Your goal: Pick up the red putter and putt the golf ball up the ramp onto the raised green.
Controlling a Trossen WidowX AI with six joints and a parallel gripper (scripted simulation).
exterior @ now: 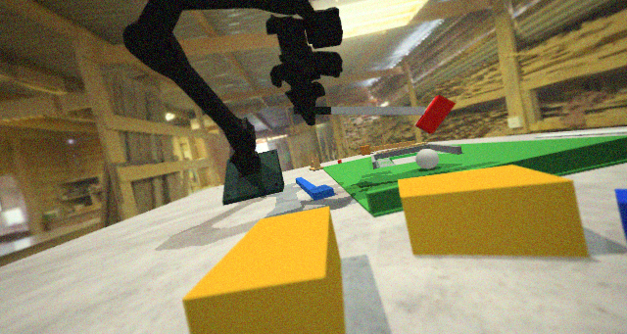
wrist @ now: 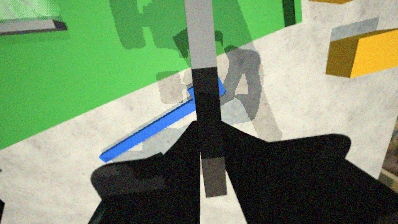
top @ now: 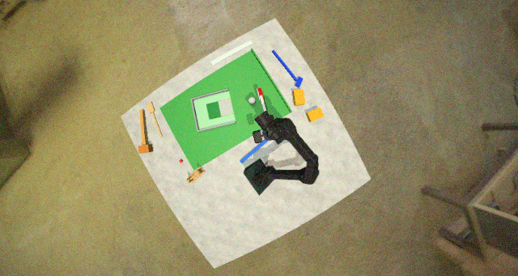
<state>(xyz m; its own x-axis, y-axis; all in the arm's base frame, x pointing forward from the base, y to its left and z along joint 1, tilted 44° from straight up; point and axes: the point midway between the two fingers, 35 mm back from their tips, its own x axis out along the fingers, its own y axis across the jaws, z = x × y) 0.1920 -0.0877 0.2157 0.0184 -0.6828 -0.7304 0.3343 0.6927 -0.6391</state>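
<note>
My gripper tip is now 110 mm short of the red putter and 40 mm to the left of it. Also, from my gripper tip: blue putter: 270 mm ahead, 330 mm to the right, 130 mm below; white bar: 570 mm ahead, 90 mm to the right, 140 mm below; white golf ball: 220 mm ahead, 20 mm to the right, 120 mm below.
</note>
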